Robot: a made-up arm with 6 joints. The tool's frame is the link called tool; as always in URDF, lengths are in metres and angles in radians. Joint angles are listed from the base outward. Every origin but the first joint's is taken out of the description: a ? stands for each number. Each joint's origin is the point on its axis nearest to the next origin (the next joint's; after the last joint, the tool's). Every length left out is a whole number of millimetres.
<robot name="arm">
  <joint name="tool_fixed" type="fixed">
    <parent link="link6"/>
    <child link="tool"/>
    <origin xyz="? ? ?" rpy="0 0 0"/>
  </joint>
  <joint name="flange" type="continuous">
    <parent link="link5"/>
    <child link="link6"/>
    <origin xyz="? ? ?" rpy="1.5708 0 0"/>
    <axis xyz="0 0 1"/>
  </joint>
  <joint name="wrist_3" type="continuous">
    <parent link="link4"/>
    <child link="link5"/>
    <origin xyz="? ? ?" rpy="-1.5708 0 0"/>
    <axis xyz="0 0 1"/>
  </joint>
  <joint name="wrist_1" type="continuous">
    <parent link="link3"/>
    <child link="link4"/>
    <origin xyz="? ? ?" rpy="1.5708 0 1.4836"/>
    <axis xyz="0 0 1"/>
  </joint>
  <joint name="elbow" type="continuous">
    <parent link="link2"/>
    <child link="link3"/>
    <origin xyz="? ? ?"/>
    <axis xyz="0 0 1"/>
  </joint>
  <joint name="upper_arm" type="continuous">
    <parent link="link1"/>
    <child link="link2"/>
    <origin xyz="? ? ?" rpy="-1.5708 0 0"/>
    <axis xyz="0 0 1"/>
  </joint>
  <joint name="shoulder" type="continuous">
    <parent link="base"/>
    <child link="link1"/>
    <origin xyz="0 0 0.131"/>
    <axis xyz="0 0 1"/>
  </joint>
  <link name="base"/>
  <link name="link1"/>
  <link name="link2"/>
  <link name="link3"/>
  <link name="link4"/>
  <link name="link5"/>
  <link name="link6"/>
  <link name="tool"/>
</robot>
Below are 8 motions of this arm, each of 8 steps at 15 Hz.
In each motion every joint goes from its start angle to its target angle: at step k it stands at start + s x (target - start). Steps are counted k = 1, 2, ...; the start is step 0. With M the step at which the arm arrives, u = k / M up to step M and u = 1 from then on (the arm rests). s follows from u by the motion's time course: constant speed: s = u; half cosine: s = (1 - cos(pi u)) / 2; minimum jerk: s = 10 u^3 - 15 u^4 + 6 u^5.
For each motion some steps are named. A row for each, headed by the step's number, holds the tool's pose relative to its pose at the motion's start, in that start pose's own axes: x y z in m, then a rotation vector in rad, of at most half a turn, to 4 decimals.
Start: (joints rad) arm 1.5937 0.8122 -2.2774 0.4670 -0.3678 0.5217
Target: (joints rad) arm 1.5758 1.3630 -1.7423 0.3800 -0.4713 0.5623
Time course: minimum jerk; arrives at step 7
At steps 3, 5, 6, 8:
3: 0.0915 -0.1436 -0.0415 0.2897 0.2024 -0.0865
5: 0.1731 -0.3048 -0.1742 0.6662 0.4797 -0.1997
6: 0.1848 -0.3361 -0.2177 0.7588 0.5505 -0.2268
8: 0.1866 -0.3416 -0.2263 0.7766 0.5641 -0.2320

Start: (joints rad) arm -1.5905 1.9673 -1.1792 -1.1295 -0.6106 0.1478
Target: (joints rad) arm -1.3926 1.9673 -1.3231 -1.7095 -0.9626 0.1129
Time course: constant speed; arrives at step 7
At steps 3, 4, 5, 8:
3: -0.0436 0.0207 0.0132 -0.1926 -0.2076 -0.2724
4: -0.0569 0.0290 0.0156 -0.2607 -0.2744 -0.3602
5: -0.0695 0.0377 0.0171 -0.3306 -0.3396 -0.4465
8: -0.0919 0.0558 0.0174 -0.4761 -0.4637 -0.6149

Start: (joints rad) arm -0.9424 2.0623 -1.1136 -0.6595 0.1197 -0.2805
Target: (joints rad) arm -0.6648 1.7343 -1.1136 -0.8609 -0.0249 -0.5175
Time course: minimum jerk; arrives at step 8
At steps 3, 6, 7, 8:
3: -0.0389 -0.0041 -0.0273 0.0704 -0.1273 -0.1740
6: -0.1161 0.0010 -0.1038 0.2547 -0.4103 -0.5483
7: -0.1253 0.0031 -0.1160 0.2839 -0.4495 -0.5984
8: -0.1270 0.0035 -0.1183 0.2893 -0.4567 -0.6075

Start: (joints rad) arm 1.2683 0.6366 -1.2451 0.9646 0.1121 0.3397
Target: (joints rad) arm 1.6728 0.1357 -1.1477 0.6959 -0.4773 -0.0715
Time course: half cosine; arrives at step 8
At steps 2, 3, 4, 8:
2: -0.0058 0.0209 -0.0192 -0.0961 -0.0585 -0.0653
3: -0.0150 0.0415 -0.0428 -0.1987 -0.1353 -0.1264
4: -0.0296 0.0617 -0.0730 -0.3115 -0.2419 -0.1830
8: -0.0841 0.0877 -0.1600 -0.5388 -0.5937 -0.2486

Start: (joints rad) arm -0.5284 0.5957 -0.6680 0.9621 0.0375 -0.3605
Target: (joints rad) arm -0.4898 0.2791 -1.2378 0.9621 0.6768 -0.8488
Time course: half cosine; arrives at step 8
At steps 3, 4, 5, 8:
3: -0.0484 0.0530 -0.0361 -0.2289 -0.0520 -0.1779
4: -0.0746 0.0824 -0.0694 -0.3626 -0.1023 -0.3073
5: -0.0966 0.1079 -0.1100 -0.4872 -0.1663 -0.4499
8: -0.1209 0.1383 -0.1878 -0.6626 -0.2968 -0.7044

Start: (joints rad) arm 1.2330 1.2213 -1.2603 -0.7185 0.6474 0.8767
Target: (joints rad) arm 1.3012 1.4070 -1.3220 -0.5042 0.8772 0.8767
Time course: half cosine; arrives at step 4
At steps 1, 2, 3, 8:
1: 0.0066 0.0040 0.0061 0.0090 0.0534 0.0137
2: 0.0235 0.0141 0.0195 0.0321 0.1843 0.0420
3: 0.0416 0.0247 0.0310 0.0571 0.3176 0.0634
8: 0.0494 0.0292 0.0351 0.0679 0.3734 0.0703

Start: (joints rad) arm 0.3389 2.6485 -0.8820 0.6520 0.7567 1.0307
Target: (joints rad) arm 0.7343 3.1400 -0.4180 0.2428 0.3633 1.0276
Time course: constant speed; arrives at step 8
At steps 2, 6, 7, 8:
2: -0.0215 -0.0463 0.0496 0.2005 -0.1658 -0.0516
6: -0.0745 -0.1565 0.0905 0.6019 -0.4507 -0.1965
7: -0.0874 -0.1843 0.0886 0.7030 -0.5077 -0.2359
8: -0.0994 -0.2111 0.0823 0.8045 -0.5577 -0.2743

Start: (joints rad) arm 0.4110 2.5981 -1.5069 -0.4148 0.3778 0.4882
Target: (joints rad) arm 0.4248 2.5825 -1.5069 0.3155 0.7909 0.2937
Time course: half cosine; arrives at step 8
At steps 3, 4, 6, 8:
3: 0.0117 0.0050 -0.0028 -0.0318 0.1513 0.1404
4: 0.0187 0.0103 -0.0057 -0.0687 0.2482 0.2215
6: 0.0295 0.0240 -0.0138 -0.1719 0.4277 0.3584
8: 0.0328 0.0308 -0.0183 -0.2280 0.5003 0.4099

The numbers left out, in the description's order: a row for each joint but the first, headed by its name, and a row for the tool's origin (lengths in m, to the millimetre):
tool: 0 0 0
flange: 0 -0.085 0
wrist_3: 0 0 0
wrist_1: 0.266 -0.047 0
elbow: -0.22 -0.03 0
upper_arm: 0 0 0

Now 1 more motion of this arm.
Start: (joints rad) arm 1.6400 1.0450 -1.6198 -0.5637 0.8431 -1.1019
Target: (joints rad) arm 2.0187 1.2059 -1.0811 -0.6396 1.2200 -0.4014
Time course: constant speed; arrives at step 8
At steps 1, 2, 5, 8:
1: -0.0139 0.0254 0.0160 -0.1191 -0.0078 0.0384
2: -0.0277 0.0520 0.0285 -0.2350 -0.0036 0.0691
5: -0.0650 0.1355 0.0460 -0.5480 0.0781 0.1117
8: -0.0892 0.2176 0.0378 -0.7765 0.2488 0.0794

